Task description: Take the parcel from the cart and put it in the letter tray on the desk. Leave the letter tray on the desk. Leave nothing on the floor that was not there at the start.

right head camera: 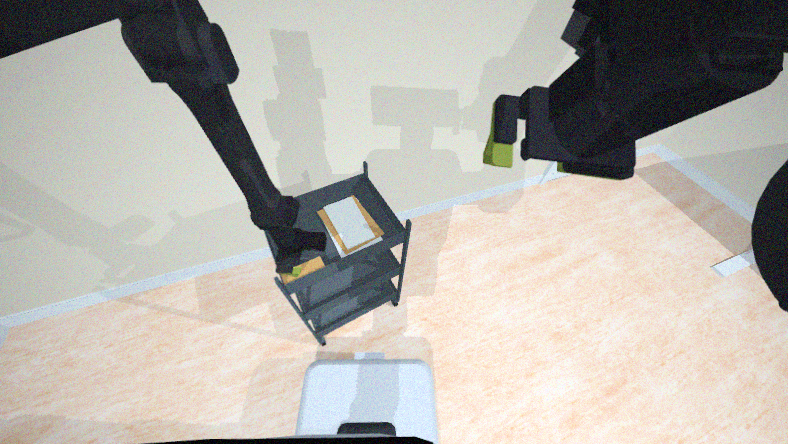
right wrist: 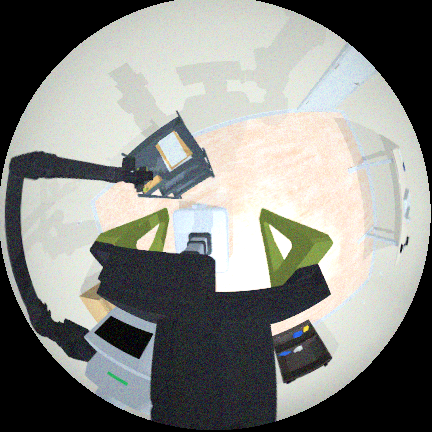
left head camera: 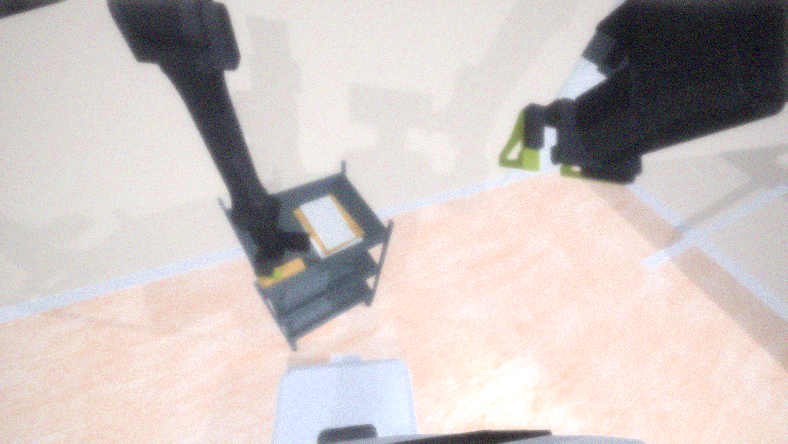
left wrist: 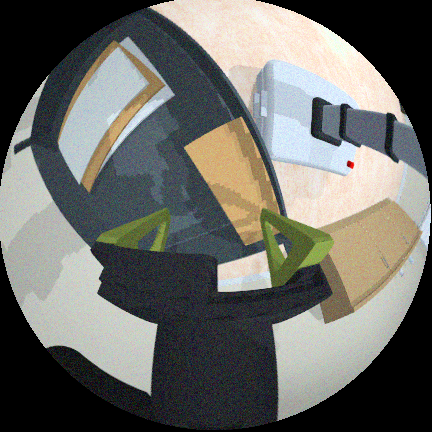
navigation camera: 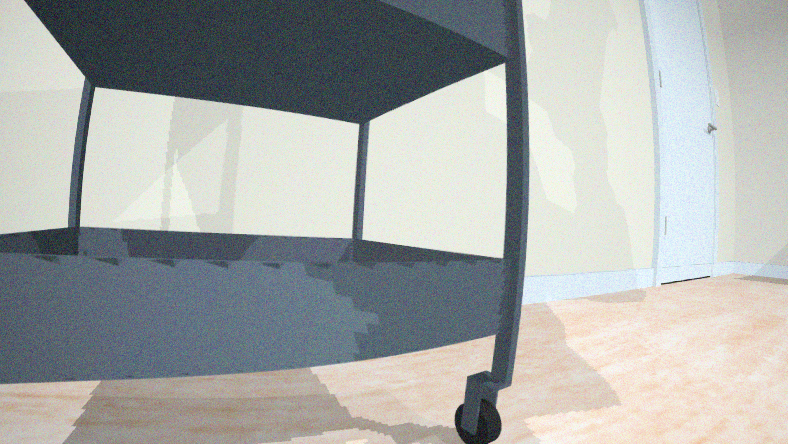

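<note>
The parcel, a small tan box, lies at a near corner of the top tray of the dark grey cart. My left gripper is open above the tray, with one finger over the parcel's end in the left wrist view; one green fingertip shows against the parcel in both head views, and the other is hidden. Whether it touches the parcel I cannot tell. My right gripper is open and empty, high away from the cart. I cannot make out the letter tray.
White sheets and brown envelopes lie stacked on the cart beside the parcel. The white robot base stands close to the cart. A white-legged table and a dark open-topped unit show in the right wrist view.
</note>
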